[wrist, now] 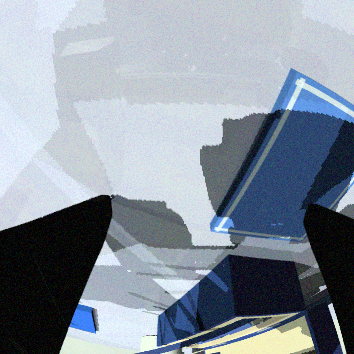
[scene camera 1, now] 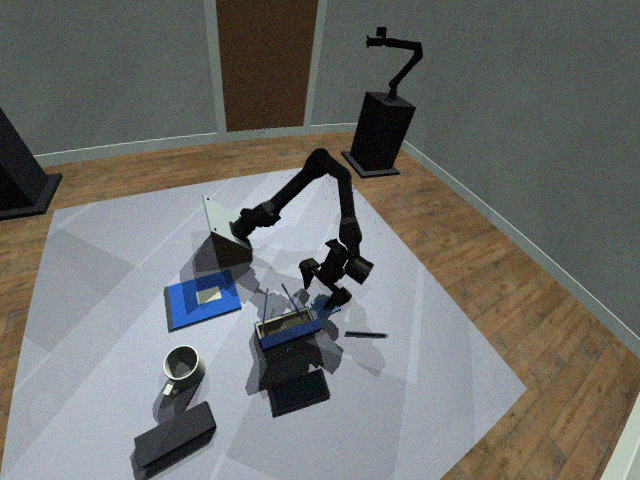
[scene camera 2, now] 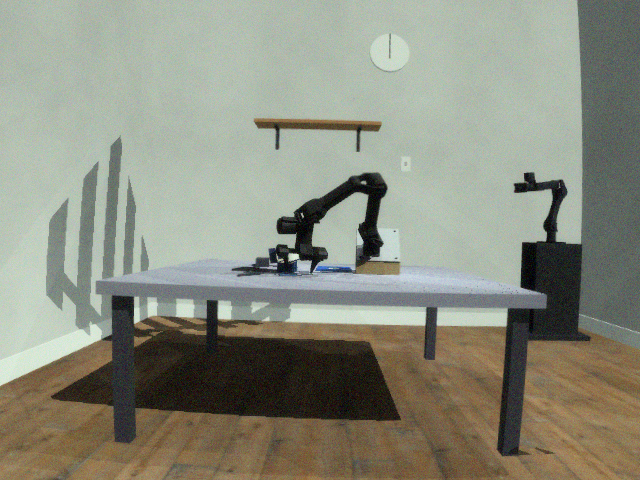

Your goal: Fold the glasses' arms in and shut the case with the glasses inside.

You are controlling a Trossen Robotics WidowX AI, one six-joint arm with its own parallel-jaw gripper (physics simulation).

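Places are measured from the arm's base along level axes (x back, y right, z up), in centimetres.
Where they show: gripper, between the fingertips: (wrist: 213,211) (scene camera 1: 314,298) (scene camera 2: 298,272); arm's base, origin of its link: (scene camera 1: 237,231) (scene camera 2: 371,250).
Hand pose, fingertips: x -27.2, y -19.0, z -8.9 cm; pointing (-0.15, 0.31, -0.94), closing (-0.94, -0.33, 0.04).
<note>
Things, the pixels of their top centre, and the offset from my fingertips. "pt": a spot on its surface instead.
- blue cloth with a white border, centre of its top: (wrist: 305,184) (scene camera 1: 326,305) dy -2.7, dx -3.3, dz -0.2 cm
- pen, centre of its top: (scene camera 1: 368,333) dy -11.4, dx -16.5, dz +0.2 cm
- dark slab, centre of its top: (wrist: 314,306) (scene camera 1: 299,390) (scene camera 2: 246,267) dy +13.9, dx -23.7, dz +0.1 cm
- mug, a spot on its surface: (scene camera 1: 181,364) pt dy +41.3, dx -7.8, dz +0.1 cm
- dark block, centre of its top: (scene camera 1: 174,432) (scene camera 2: 262,258) dy +43.5, dx -23.2, dz +2.8 cm
- blue folder, centre of its top: (scene camera 1: 202,296) (scene camera 2: 334,267) dy +33.8, dx +10.9, dz +0.1 cm
The open blue glasses case (scene camera 1: 292,334) (wrist: 265,286) has a cream lining and sits on the table. The glasses are in it, with their two thin arms, one arm (scene camera 1: 265,305) at the left and one arm (scene camera 1: 291,298) at the right, sticking up out of the case in scene camera 1. The front frame is hard to make out inside. My gripper (scene camera 1: 318,296) (wrist: 213,211) is open and empty, low over the table beside the case, on the robot's side. In scene camera 2 the gripper overlaps the case, and the glasses cannot be told apart.
A blue cloth with a white border (wrist: 280,170) lies beside the case, near the right fingertip. A pen (scene camera 1: 366,334), a dark slab (scene camera 1: 298,393), a mug (scene camera 1: 181,364), a dark block (scene camera 1: 174,434), a blue folder (scene camera 1: 180,312) and a box with a raised white lid (scene camera 1: 221,219) (scene camera 2: 391,242) surround it.
</note>
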